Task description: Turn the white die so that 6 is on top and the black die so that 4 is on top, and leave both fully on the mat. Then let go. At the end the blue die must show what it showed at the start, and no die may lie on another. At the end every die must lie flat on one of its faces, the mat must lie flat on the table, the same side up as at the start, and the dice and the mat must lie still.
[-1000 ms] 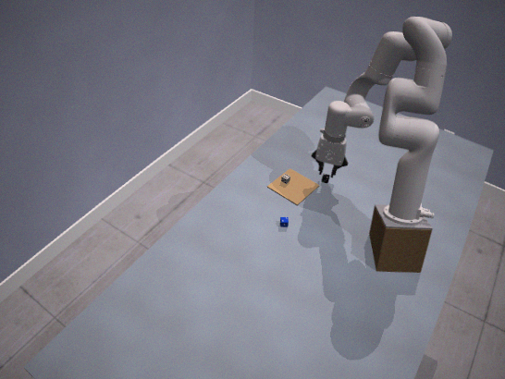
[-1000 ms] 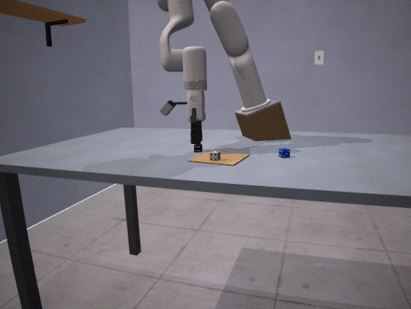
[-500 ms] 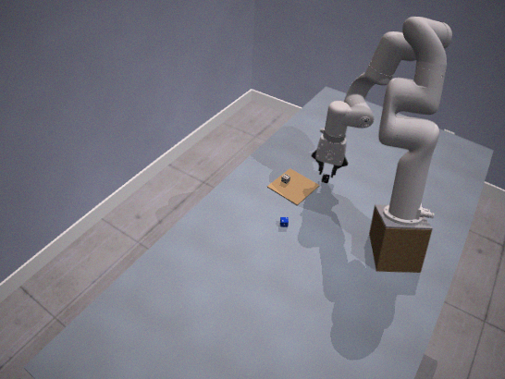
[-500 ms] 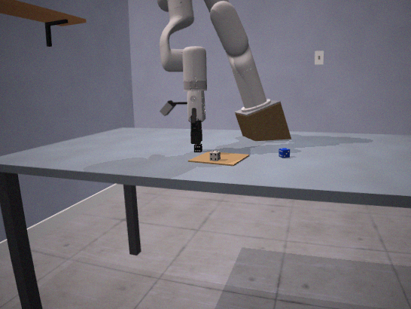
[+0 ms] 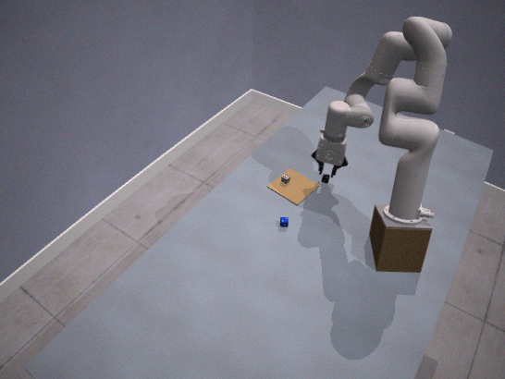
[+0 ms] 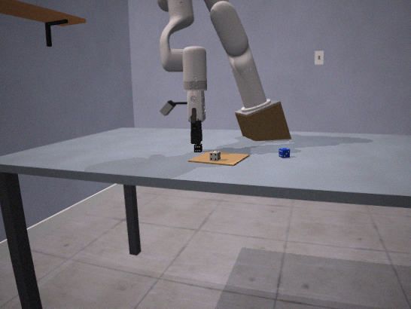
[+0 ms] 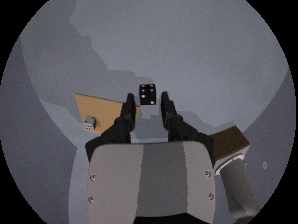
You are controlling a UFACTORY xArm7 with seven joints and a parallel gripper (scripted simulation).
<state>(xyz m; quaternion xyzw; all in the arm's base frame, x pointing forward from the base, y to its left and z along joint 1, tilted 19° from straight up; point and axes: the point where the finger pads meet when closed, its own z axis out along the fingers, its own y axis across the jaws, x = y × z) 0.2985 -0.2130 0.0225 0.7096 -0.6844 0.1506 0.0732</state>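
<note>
My gripper is now 4 cm above the black die. From my hand the other things lie so: blue die (7 cm ahead, 28 cm to the left, 4 cm below); then white die (14 cm ahead, 7 cm to the left, 3 cm below); then mat (10 cm ahead, 8 cm to the left, 5 cm below).
</note>
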